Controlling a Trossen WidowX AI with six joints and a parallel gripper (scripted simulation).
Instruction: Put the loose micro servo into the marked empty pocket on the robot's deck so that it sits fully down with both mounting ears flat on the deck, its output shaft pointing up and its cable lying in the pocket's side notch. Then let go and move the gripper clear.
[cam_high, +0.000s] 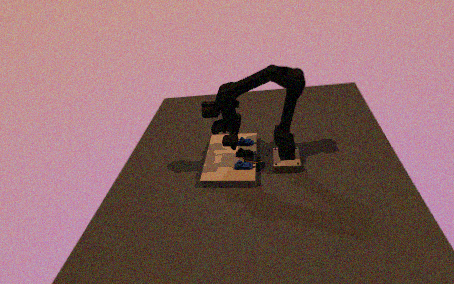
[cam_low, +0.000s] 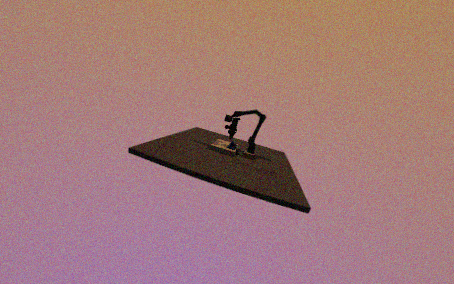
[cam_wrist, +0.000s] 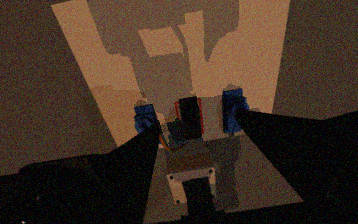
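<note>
The tan deck is 100 mm below my gripper tip and 70 mm ahead of it.
</note>
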